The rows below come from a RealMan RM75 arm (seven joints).
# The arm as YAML. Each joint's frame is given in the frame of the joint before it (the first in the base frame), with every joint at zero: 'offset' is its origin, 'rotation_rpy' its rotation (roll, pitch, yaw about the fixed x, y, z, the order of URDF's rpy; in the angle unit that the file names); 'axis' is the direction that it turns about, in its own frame. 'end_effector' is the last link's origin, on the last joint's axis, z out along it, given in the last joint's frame.
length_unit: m
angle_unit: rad
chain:
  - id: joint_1
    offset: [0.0, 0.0, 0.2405]
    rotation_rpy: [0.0, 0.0, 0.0]
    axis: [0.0, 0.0, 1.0]
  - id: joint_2
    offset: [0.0, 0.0, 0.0]
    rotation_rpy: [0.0, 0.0, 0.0]
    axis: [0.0, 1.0, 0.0]
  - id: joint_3
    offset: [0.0, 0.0, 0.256]
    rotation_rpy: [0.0, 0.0, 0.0]
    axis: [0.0, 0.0, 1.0]
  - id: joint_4
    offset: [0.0, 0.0, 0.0]
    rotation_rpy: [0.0, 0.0, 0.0]
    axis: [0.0, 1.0, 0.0]
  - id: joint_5
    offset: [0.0, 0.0, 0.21]
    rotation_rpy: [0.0, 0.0, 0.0]
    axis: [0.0, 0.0, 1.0]
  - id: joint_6
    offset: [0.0, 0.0, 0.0]
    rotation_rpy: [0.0, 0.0, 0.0]
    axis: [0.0, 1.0, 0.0]
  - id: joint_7
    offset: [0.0, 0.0, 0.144]
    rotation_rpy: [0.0, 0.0, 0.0]
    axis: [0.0, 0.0, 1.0]
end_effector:
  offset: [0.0, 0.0, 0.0]
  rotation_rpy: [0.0, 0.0, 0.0]
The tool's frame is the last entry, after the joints.
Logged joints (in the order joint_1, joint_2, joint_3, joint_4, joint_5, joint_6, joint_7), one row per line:
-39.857 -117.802 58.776 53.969 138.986 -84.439 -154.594
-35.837 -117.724 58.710 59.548 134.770 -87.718 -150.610
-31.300 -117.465 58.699 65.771 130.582 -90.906 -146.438
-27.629 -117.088 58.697 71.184 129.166 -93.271 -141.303
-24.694 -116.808 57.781 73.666 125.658 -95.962 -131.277
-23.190 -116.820 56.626 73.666 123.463 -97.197 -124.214
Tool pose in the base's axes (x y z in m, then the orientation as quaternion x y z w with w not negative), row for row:
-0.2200 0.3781 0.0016 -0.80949 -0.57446 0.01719 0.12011
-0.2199 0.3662 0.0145 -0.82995 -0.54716 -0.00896 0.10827
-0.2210 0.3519 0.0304 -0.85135 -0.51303 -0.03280 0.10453
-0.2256 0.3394 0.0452 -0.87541 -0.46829 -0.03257 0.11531
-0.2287 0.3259 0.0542 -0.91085 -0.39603 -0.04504 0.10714
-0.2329 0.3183 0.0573 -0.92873 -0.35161 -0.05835 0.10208
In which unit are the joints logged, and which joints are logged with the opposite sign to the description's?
The joints are logged in degrees. Opposite sign: joint_6.
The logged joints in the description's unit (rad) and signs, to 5 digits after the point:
-0.69564 -2.05603 1.02583 0.94194 2.42576 1.47374 -2.69817
-0.62547 -2.05467 1.02468 1.03931 2.35218 1.53097 -2.62864
-0.54629 -2.05015 1.02449 1.14792 2.27909 1.58661 -2.55583
-0.48222 -2.04357 1.02446 1.24240 2.25437 1.62789 -2.46620
-0.43099 -2.03868 1.00847 1.28571 2.19315 1.67485 -2.29122
-0.40474 -2.03889 0.98831 1.28571 2.15484 1.69641 -2.16794

